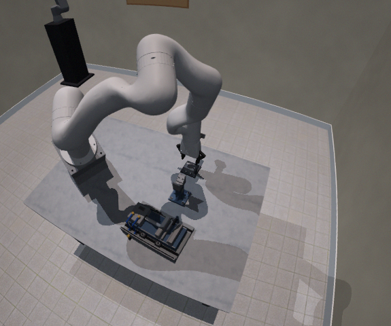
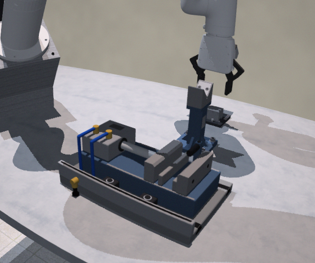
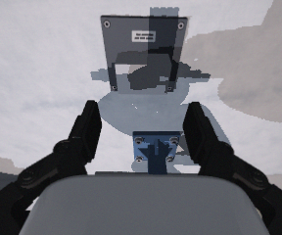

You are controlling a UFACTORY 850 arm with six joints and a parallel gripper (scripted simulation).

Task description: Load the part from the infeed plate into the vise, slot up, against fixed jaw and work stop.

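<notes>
Right now my hand is 9 cm above the part. From my hand the other things lie so: black work stop: 36 cm to the right, 6 cm ahead, 1 cm below; then dark infeed plate: 10 cm below, 1 cm to the left; then blue post: 18 cm to the right, 5 cm below, 1 cm ahead.
</notes>
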